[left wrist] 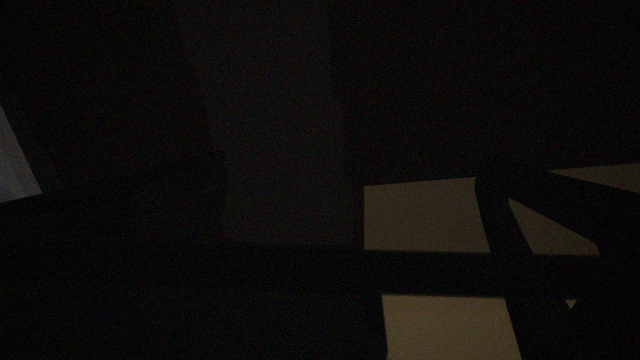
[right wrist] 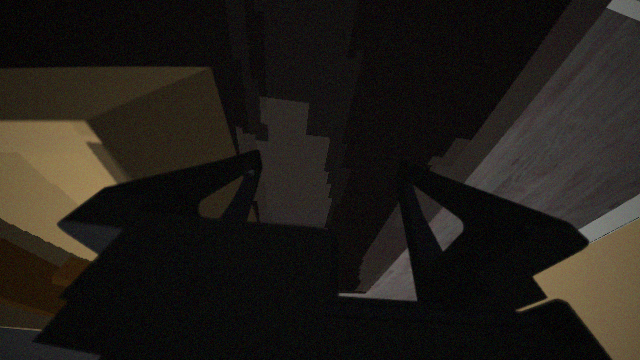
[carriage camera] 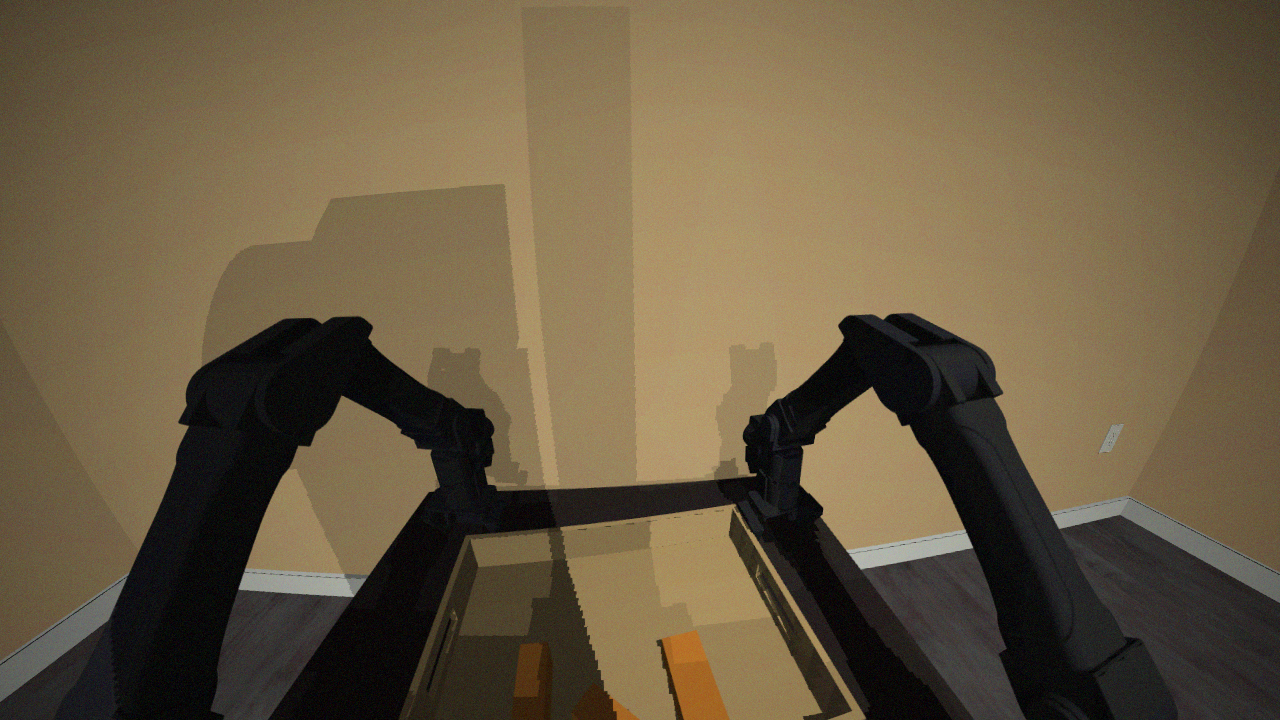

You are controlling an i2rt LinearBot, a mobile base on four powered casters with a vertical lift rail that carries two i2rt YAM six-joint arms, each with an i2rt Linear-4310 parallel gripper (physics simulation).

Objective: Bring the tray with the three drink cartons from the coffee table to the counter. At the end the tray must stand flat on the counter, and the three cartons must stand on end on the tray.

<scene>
The left gripper shows in the left wrist view (350, 168) and in the carriage camera view (473, 533); in the right wrist view it is out of frame. The right gripper shows in the right wrist view (329, 163) and in the carriage camera view (776, 537); in the left wrist view it is out of frame.
</scene>
